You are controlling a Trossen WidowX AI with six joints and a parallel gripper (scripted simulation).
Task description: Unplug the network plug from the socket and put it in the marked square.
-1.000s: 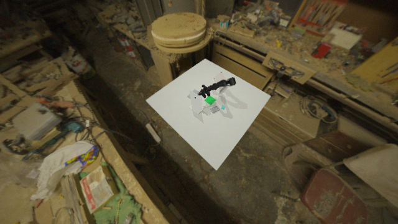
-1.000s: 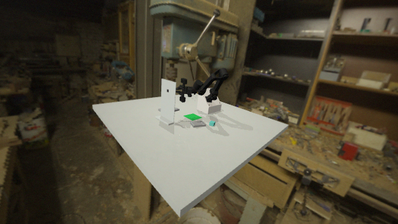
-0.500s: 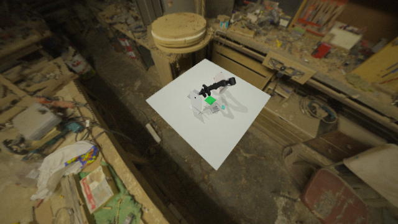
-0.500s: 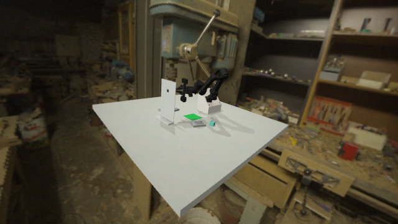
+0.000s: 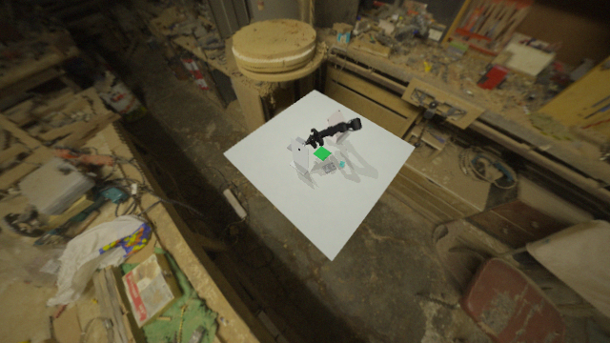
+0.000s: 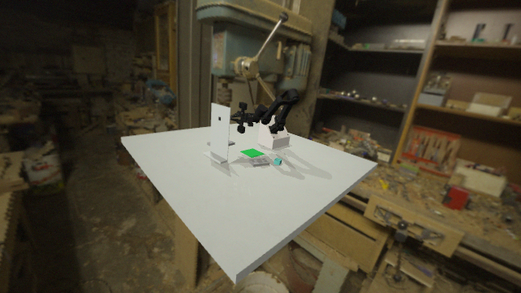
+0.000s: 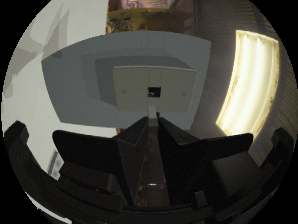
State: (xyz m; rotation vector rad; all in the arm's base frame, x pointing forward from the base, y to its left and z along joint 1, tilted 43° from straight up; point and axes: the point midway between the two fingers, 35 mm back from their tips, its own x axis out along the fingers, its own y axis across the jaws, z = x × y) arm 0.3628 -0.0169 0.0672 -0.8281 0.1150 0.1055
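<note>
The green marked square is 17 cm behind my gripper tip, 4 cm to the left of it and 23 cm below it. From my gripper tip the other things lie so: white upright panel (8 cm ahead, 2 cm to the left, 9 cm below); then small teal block (22 cm behind, 24 cm to the left, 22 cm below); then network plug (right at my gripper tip).
</note>
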